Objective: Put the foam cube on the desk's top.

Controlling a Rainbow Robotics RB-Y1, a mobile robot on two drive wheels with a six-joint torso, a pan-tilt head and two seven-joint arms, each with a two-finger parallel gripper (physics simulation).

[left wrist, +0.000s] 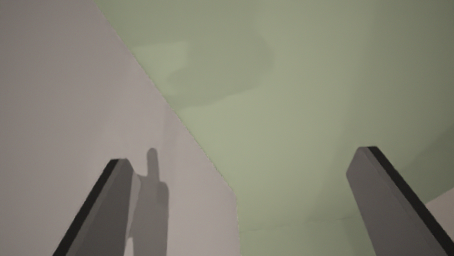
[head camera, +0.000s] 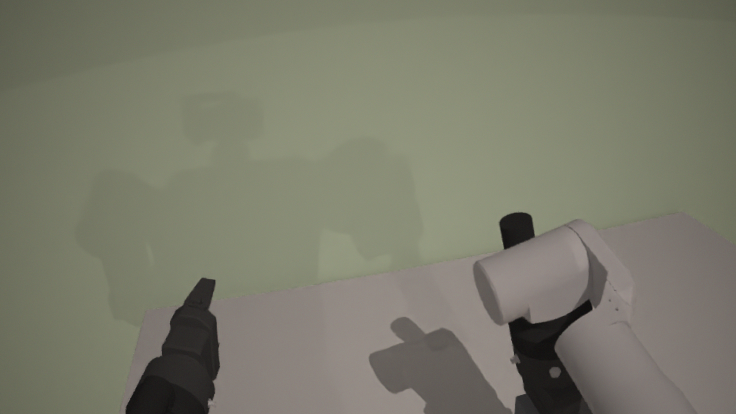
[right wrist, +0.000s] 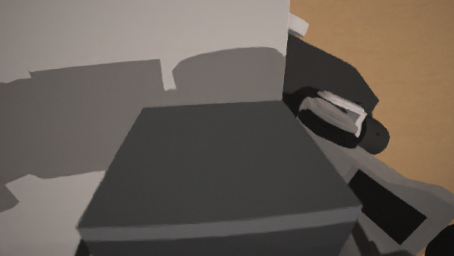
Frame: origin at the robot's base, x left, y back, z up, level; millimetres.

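Seen in the pictures: left gripper, fingertip midpoint: (left wrist: 241, 166) (head camera: 210, 311); right gripper, fingertip midpoint: (right wrist: 217, 156).
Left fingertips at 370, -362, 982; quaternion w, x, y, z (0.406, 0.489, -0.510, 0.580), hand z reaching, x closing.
Observation:
A point is followed by its place in that frame, as x, y, z.
The foam cube (right wrist: 220, 165) @[-128, -294, 906] is dark grey and fills the lower middle of the right wrist view. My right gripper (right wrist: 220, 244) is shut on it; its fingers are mostly hidden by the cube. In the head view the right gripper's fingertips do not show, and the forearm hides part of the hand. The desk (head camera: 288, 355) @[361, -562, 721] (left wrist: 60, 100) @[370, -557, 721] (right wrist: 100, 30) @[-125, -396, 721] has a pale top. In the right wrist view the cube appears in front of the desk's top near its edge; the height between them is unclear. My left gripper (head camera: 206, 288) (left wrist: 241, 166) @[370, -362, 982] is open and empty, near the desk's left side.
A green wall (head camera: 463, 128) @[32, -978, 1044] (left wrist: 300, 100) @[56, -969, 1123] stands behind the desk. The robot's dark base (right wrist: 330, 70) @[-172, 244, 170] and wooden floor (right wrist: 415, 60) @[-410, 820, 1] show beyond the desk's edge in the right wrist view. Shadows of the robot fall on the wall and desk.

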